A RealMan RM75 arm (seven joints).
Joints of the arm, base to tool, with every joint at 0 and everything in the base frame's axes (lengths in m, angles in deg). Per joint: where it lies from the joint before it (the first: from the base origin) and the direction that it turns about. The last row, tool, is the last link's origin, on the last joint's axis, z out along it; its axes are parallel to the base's.
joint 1: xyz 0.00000 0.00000 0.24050 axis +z
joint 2: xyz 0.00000 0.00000 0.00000 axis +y
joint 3: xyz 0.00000 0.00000 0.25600 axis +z
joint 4: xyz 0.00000 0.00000 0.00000 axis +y
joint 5: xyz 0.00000 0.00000 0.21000 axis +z
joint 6: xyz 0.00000 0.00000 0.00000 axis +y
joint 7: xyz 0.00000 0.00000 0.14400 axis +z
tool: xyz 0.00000 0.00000 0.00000
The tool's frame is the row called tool.
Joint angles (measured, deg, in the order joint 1, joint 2, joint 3, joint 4, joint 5, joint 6, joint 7), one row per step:
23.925 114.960 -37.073 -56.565 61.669 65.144 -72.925
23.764 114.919 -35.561 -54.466 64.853 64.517 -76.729
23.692 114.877 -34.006 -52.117 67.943 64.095 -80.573
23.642 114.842 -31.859 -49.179 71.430 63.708 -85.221
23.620 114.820 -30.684 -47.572 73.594 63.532 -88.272
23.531 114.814 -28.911 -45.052 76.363 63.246 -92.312
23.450 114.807 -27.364 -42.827 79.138 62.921 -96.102
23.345 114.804 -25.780 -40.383 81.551 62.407 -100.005
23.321 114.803 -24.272 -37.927 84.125 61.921 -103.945
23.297 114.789 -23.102 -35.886 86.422 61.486 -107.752
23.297 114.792 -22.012 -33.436 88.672 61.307 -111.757
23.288 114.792 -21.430 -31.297 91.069 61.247 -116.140
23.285 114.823 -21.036 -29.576 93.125 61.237 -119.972
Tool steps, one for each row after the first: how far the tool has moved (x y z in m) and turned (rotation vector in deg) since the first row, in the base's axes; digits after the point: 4 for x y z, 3 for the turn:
0.0043 -0.0011 0.0012 2.158 0.999 1.199
0.0088 -0.0025 0.0013 4.206 2.042 2.260
0.0150 -0.0048 0.0016 6.868 3.202 3.201
0.0179 -0.0059 0.0022 8.578 3.535 3.995
0.0237 -0.0085 0.0018 10.933 4.142 4.484
0.0286 -0.0107 0.0021 13.397 4.567 4.903
0.0350 -0.0136 0.0011 15.710 4.643 4.844
0.0406 -0.0160 0.0000 18.109 4.702 4.772
0.0451 -0.0180 -0.0008 20.205 4.243 4.829
0.0494 -0.0205 -0.0042 21.925 3.906 4.877
0.0520 -0.0223 -0.0074 23.474 2.922 5.421
0.0538 -0.0237 -0.0102 24.769 1.881 5.928

